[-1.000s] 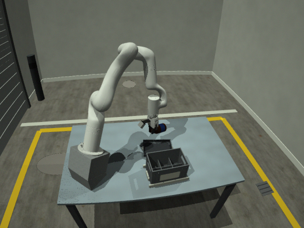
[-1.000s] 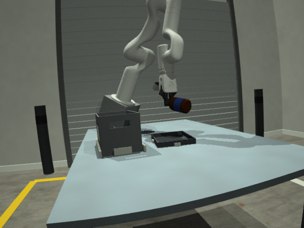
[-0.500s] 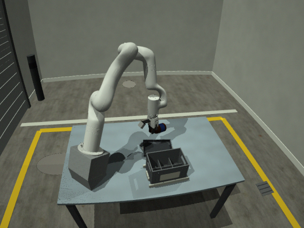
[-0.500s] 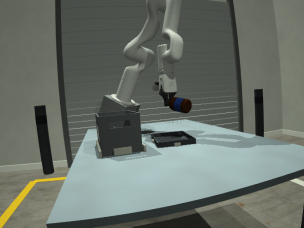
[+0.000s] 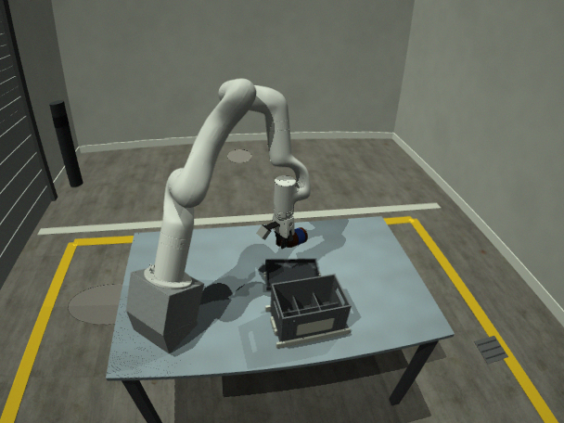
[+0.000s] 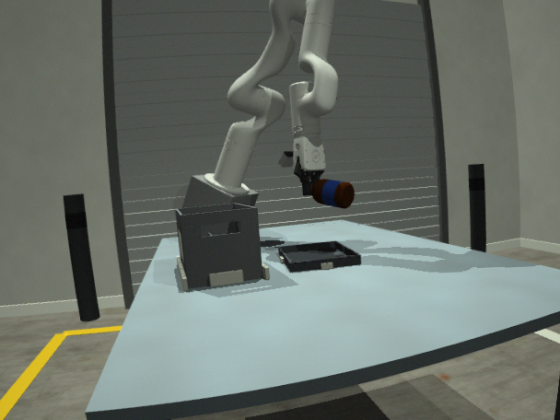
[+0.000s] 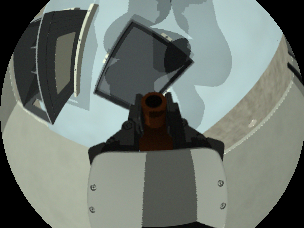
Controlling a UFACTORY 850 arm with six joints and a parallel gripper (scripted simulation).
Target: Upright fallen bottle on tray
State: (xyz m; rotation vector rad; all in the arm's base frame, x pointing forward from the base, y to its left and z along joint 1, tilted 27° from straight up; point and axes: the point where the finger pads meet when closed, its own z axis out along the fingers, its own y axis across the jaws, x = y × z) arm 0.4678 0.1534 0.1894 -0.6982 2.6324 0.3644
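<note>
The bottle lies 50 mm ahead of my hand, 30 mm to the left of it and 10 mm below it. Round my hand: crate: 70 mm ahead, 300 mm to the right, 120 mm below; tray: 60 mm ahead, 20 mm to the right, 190 mm below.
</note>
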